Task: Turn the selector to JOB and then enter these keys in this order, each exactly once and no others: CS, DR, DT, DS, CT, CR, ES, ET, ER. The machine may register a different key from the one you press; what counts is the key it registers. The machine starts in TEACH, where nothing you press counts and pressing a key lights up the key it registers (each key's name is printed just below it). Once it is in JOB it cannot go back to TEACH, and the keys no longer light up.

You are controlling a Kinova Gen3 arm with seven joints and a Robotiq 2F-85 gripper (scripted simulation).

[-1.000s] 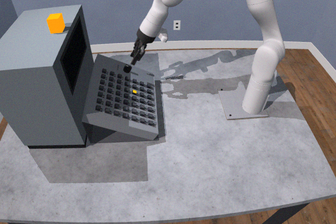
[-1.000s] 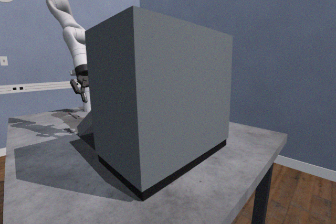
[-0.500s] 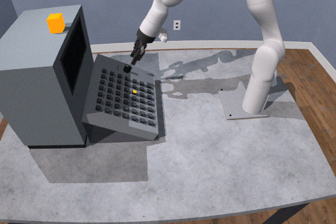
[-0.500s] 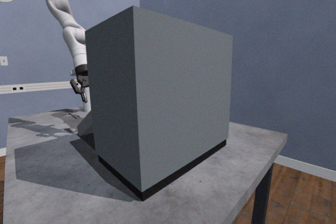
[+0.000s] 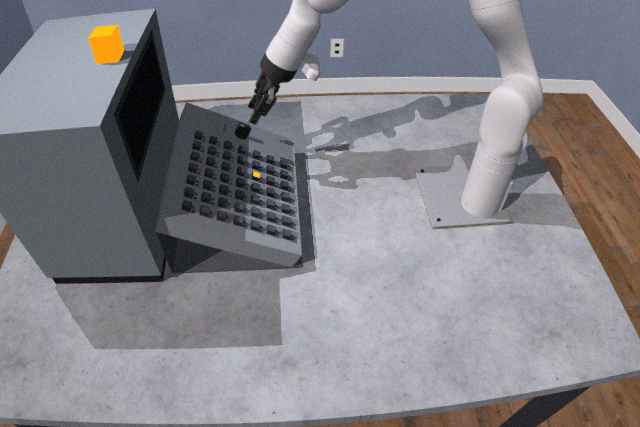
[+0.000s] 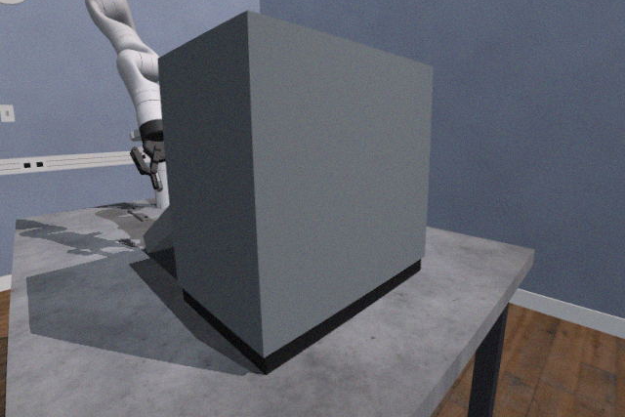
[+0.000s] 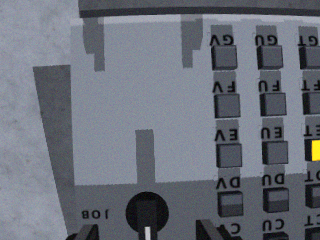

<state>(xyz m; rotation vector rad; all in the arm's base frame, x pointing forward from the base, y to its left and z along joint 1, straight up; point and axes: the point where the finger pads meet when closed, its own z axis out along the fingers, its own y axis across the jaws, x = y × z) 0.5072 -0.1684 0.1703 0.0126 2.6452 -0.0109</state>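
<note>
Now: hand 5 cm above the black selector knob and 3 cm short of it. The rest, counted from my hand: key (13 cm to the left, 8 cm below); then sloped keypad (11 cm to the left, 10 cm below, 6 cm ahead).
</note>
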